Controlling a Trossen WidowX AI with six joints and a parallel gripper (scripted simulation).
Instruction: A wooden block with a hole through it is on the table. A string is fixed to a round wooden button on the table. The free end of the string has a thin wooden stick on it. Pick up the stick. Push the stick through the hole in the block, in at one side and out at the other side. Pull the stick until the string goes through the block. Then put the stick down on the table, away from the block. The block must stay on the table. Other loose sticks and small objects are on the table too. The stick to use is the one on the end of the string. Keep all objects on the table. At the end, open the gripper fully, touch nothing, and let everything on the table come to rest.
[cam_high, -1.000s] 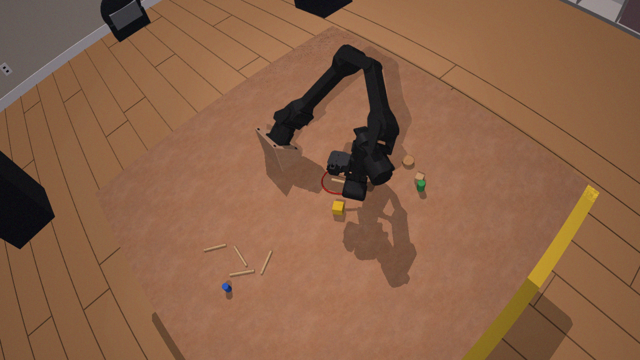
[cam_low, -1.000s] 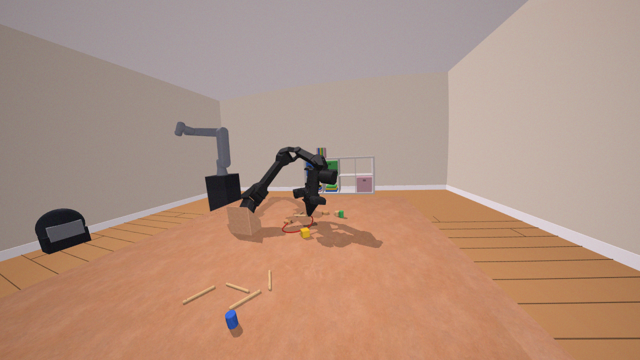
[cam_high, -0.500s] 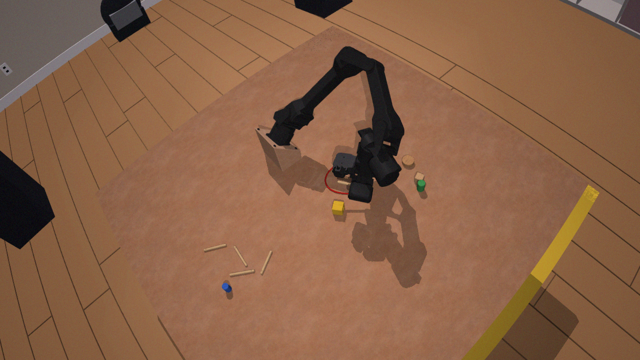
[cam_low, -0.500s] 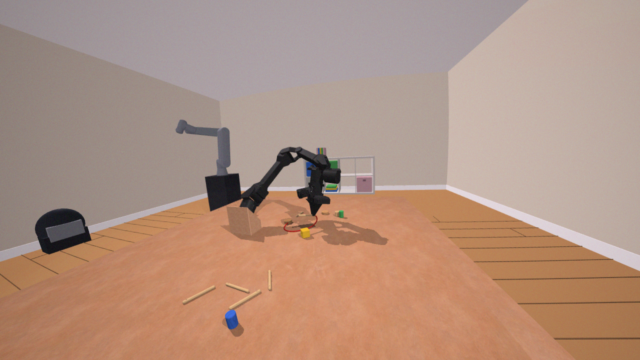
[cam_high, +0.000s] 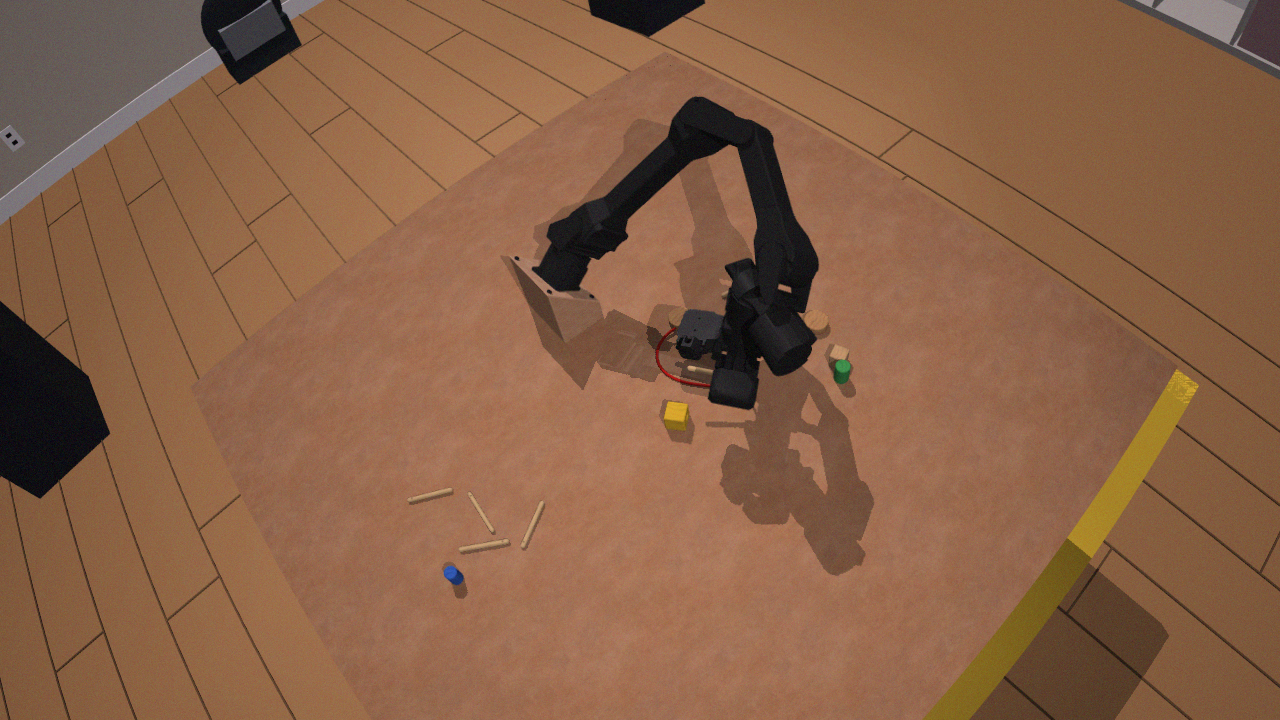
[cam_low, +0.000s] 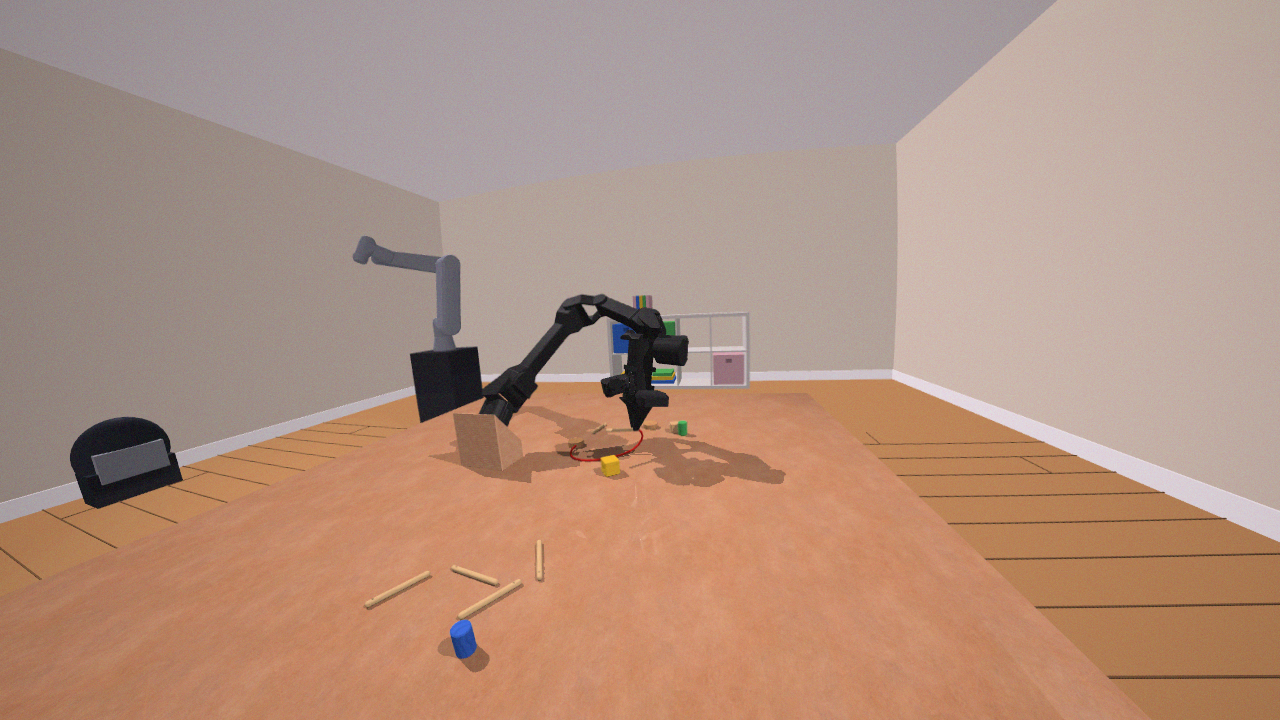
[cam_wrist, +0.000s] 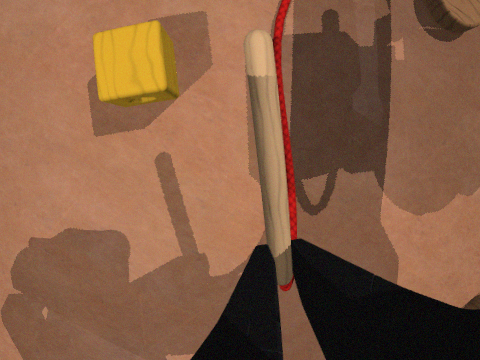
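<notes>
The yellow cube lies 80 mm to the right of my gripper tip, 50 mm below it and 40 mm behind it. From my gripper tip the other things lie so: blue cylinder: 490 mm to the right, 100 mm behind, 50 mm below; then green cylinder: 140 mm to the left, 100 mm ahead, 40 mm below; then small wooden cube: 160 mm to the left, 80 mm ahead, 50 mm below.
</notes>
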